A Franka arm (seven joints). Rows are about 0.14 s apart.
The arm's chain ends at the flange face. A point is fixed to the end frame.
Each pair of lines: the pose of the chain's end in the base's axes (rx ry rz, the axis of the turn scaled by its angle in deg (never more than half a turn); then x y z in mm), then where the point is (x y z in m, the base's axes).
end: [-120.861 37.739 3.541 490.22 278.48 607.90]
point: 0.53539 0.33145 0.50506
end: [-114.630 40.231 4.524 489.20 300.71 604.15]
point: 0.53581 0.36111 0.50617
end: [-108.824 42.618 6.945 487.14 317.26 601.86]
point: 0.53296 0.38495 0.50837
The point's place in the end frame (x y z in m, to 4 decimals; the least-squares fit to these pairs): 0.0448 0.0317 0.1114
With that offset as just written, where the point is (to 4 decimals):
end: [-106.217 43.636 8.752 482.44 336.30 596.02]
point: 0.5268 0.4076 0.5046
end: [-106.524 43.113 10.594 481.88 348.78 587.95]
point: 0.5231 0.4215 0.4961
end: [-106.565 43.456 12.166 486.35 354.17 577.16]
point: 0.5249 0.4276 0.4847
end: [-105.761 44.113 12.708 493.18 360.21 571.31]
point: 0.5313 0.4344 0.4793
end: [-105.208 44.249 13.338 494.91 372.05 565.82]
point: 0.5323 0.4472 0.4743
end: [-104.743 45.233 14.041 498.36 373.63 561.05]
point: 0.5348 0.4490 0.4693
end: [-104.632 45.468 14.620 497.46 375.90 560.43]
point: 0.5330 0.4516 0.4686
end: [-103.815 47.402 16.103 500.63 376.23 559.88]
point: 0.5340 0.4522 0.4675
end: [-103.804 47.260 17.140 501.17 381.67 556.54]
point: 0.5328 0.4584 0.4642
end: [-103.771 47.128 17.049 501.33 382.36 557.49]
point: 0.5332 0.4592 0.4653
